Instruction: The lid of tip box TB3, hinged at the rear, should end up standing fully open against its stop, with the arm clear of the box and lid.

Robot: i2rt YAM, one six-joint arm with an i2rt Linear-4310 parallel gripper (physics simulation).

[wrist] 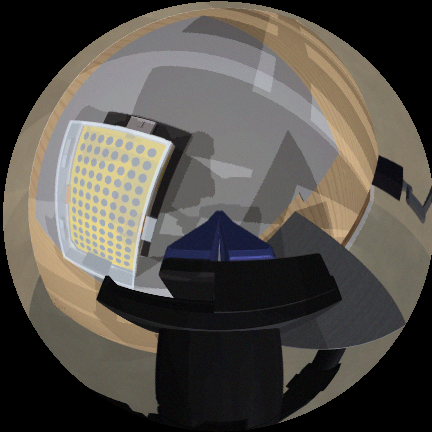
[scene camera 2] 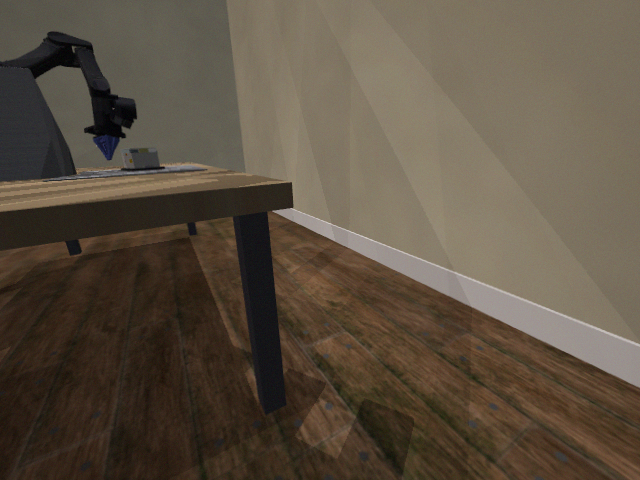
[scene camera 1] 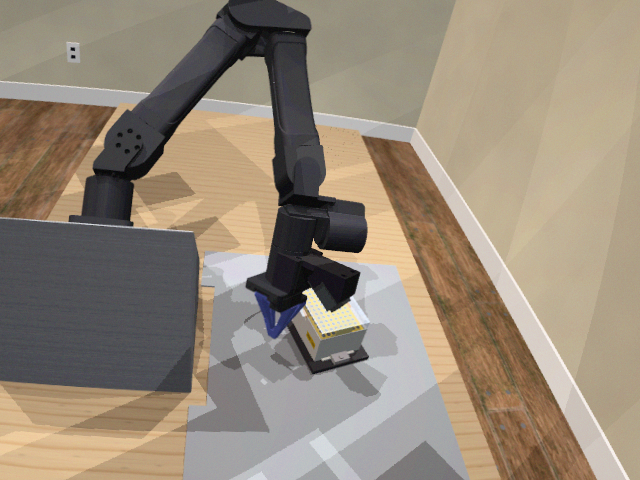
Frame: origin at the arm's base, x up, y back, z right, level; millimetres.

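Seen in the pictures: gripper, fingertip midpoint: [wrist: 218,216] [scene camera 2: 109,160] [scene camera 1: 272,336]; arm's base, origin of the base link: [wrist: 338,332] [scene camera 1: 103,238].
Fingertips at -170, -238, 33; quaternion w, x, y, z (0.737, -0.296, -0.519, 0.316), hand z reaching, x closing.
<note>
Offsets run from my fingertips to a thing's top centre, as dx, dy, dz. "spot": to the spot under its first point. Level surfaces: height alone.
The tip box @[+37, -97, -36] [scene camera 1: 338,342] [scene camera 2: 143,159] is pale grey with a yellow, hole-dotted rack inside, and stands on a black base. Any TB3 lettering is too small to read. Its clear lid @[spot: +37, -143, -8] [scene camera 1: 361,311] [wrist: 62,200] looks closed over the yellow rack. Part of the box top is hidden behind the arm's wrist camera in scene camera 1. My gripper [scene camera 1: 273,334] [scene camera 2: 108,158] [wrist: 218,216] is shut and empty, its blue fingertips together and pointing down. It is beside the box's left long side in scene camera 1, apart from the box.
A large dark grey block [scene camera 1: 98,304] [scene camera 2: 23,124] [wrist: 340,295] stands left of the gripper in scene camera 1. A grey mat @[dx -41] [scene camera 1: 320,413] [wrist: 240,95] lies under the box on the wooden table [scene camera 1: 232,134] [scene camera 2: 144,198]. A wall rises beyond the table's right side.
</note>
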